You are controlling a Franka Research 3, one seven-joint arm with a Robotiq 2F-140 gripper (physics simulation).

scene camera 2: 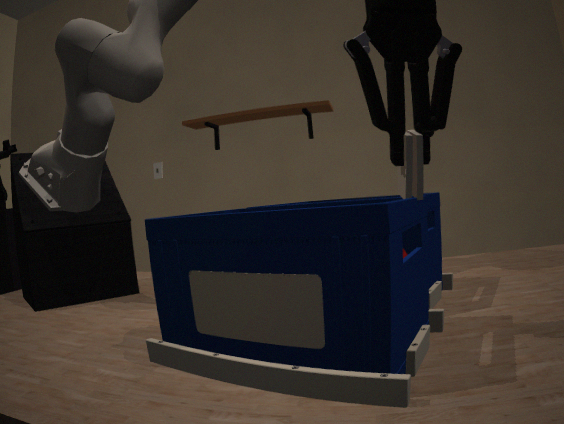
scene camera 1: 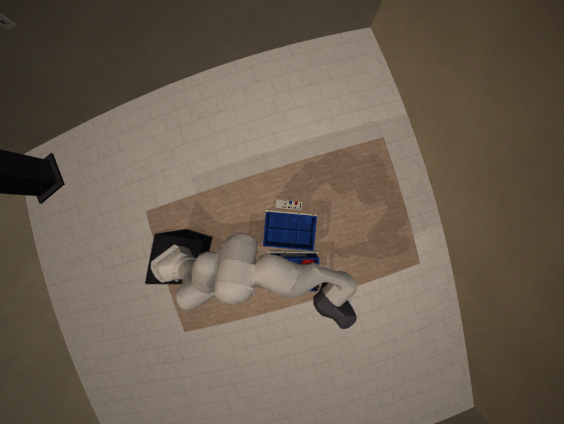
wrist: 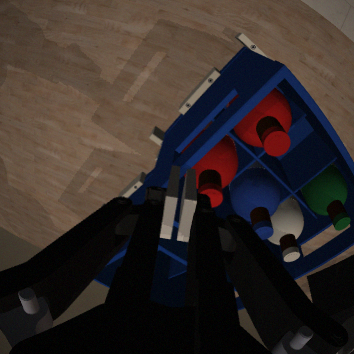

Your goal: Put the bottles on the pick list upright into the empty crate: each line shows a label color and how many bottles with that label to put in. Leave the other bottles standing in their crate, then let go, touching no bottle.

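Observation:
The empty blue crate [scene camera 1: 290, 229] has six compartments. The bottle crate [scene camera 1: 316, 259] [scene camera 2: 270, 255] [wrist: 260, 68] is partly under the arm in scene camera 1. In the wrist view it holds two red bottles [wrist: 275, 122] [wrist: 217, 162], a blue bottle [wrist: 255, 192], a white bottle [wrist: 287, 217] and a green bottle [wrist: 327, 190], all in compartments. My gripper [scene camera 2: 414, 167] [wrist: 180, 182] is shut, with a thin gap and no bottle between its pads. Its tips are about at rim height in scene camera 2, beside a red bottle in the wrist view. The pick list [scene camera 1: 289, 204] is too small to read.
Pale battens [scene camera 2: 280, 372] [wrist: 200, 91] run along the crate bases on the wooden table [scene camera 1: 360, 200]. The arm [scene camera 1: 280, 275] reaches over the bottle crate. A black pedestal [scene camera 2: 75, 250] stands at the left, and a shelf [scene camera 2: 257, 114] is on the wall.

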